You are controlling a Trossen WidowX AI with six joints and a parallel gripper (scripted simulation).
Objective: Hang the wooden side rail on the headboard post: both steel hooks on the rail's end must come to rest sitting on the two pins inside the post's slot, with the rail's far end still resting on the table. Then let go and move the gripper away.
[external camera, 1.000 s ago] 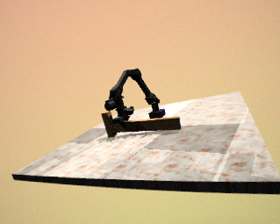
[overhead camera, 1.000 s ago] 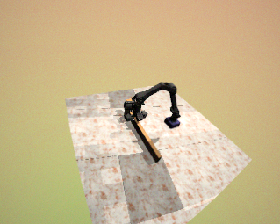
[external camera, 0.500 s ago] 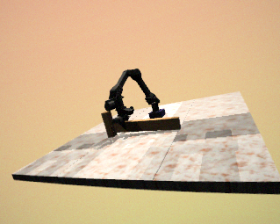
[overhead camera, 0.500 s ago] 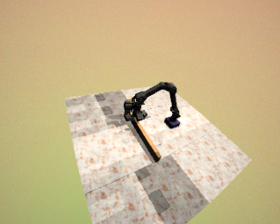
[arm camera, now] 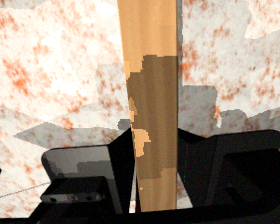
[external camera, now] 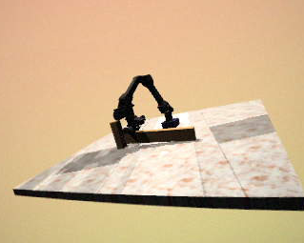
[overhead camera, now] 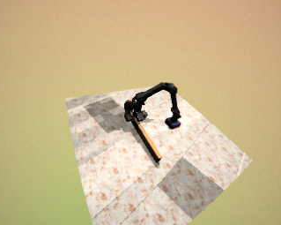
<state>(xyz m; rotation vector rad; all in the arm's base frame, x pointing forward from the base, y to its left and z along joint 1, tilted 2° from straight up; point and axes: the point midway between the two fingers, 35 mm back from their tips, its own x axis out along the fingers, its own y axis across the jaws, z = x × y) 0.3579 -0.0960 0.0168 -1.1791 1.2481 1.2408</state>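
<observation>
The headboard post is 12 cm to the right of my gripper tip and 4 cm above it.
</observation>
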